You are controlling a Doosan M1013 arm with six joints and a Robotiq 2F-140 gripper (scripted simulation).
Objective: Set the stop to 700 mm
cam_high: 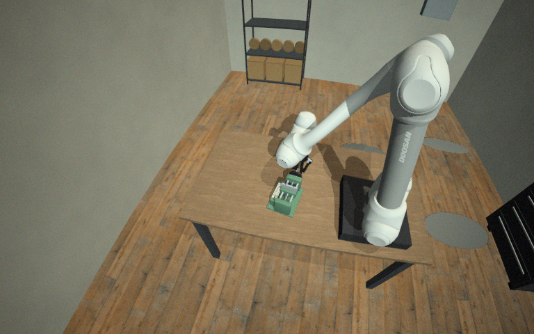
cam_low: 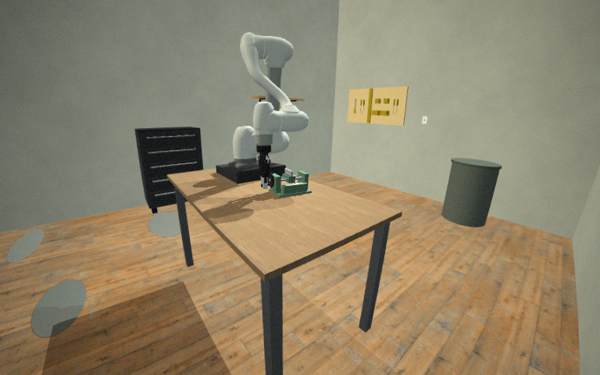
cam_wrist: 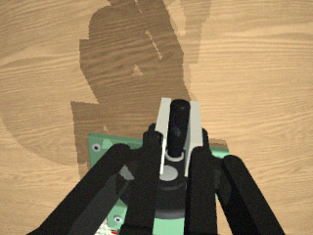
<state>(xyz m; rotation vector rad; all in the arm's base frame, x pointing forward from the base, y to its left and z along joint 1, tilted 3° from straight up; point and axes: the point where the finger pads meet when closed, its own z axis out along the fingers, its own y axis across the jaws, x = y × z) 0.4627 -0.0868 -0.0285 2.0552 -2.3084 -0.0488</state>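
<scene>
My gripper is now 30 mm short of the green stop fixture, 140 mm to the right of it and 30 mm below it. The rest, counted from my hand: black crank handle (20 mm below).
</scene>
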